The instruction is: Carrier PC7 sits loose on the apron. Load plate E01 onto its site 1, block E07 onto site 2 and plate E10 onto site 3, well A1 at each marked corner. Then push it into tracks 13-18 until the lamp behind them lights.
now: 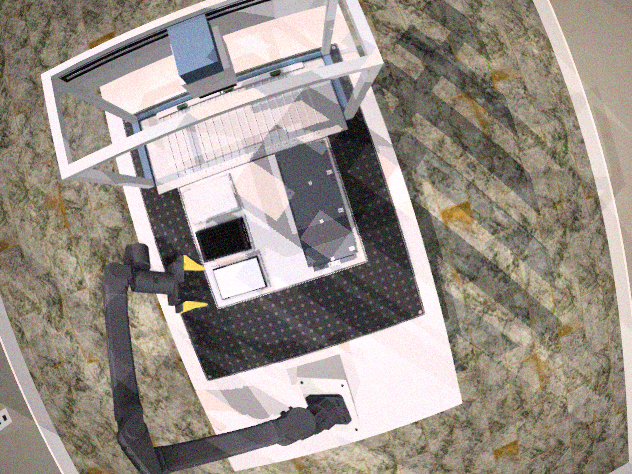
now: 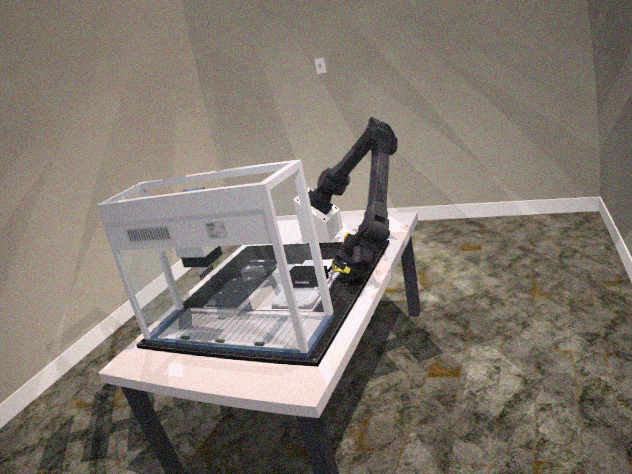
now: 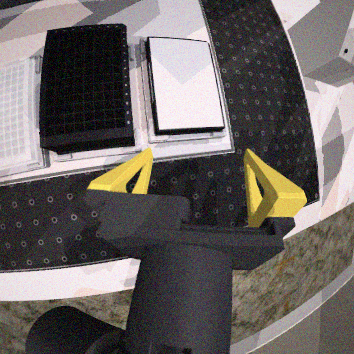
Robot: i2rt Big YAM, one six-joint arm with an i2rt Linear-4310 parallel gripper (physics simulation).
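Frame: origin at the arm's base, x right, y back, z down, level; metres.
Where they show: gripper, between the fingertips: (image 1: pixel 205 286) (image 2: pixel 338 260) (image 3: pixel 196 152); arm's base, origin of its link: (image 1: pixel 329 407) (image 2: pixel 317 203).
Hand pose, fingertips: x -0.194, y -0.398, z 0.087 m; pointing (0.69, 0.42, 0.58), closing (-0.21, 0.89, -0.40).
Observation:
Things, the pixels of their centre, and the offset from my fingertips. "pt": a spot on its surface instead. Level surfaces: height alone.
- dark grey carrier, middle of its body: (image 1: pixel 316 204) (image 2: pixel 242 283) dz +0.029, dx +0.346, dy -0.097 m
- pale gridded plate, middle of its body: (image 1: pixel 209 199) dz +0.025, dx +0.089, dy -0.208 m
- tall black block, middle of its body: (image 3: pixel 88 86) (image 1: pixel 223 240) (image 2: pixel 306 276) dz +0.012, dx +0.088, dy -0.096 m
- white-topped plate with a black rim, middle of its body: (image 3: pixel 184 81) (image 1: pixel 239 278) (image 2: pixel 317 266) dz +0.025, dx +0.090, dy +0.012 m
- blue-and-grey box, a spot on its surface: (image 1: pixel 196 48) pt dz -0.415, dx +0.236, dy -0.425 m
- dark perforated base, height of its surface: dz +0.044 m
The dark grey carrier (image 1: pixel 301 196) (image 2: pixel 232 294) lies lengthwise on the white apron (image 1: pixel 260 224), with small white marks on it. Across from it, three labware pieces stand in a row: a pale gridded plate (image 1: pixel 209 198) (image 3: pixel 15 112), a tall black block (image 1: pixel 224 238) (image 2: pixel 303 276) (image 3: pixel 87 87) in the middle, and a white-topped plate with a black rim (image 1: pixel 239 278) (image 3: pixel 187 90). No labels on them are readable. My gripper (image 1: pixel 205 285) (image 3: pixel 196 152) is open and empty, low beside the apron's outer edge. Its fingertips are just short of the white-topped plate, offset away from the black block.
The slotted track deck (image 1: pixel 239 130) (image 2: pixel 245 323) lies beyond the apron, under a white frame (image 1: pixel 224 104) (image 2: pixel 275 239). A blue-and-grey box (image 1: pixel 196 48) hangs inside the frame. The dark perforated base (image 1: pixel 306 321) (image 3: pixel 270 90) surrounds the apron. Small dark green items (image 1: pixel 182 106) (image 2: pixel 219 340) line the deck's far edge.

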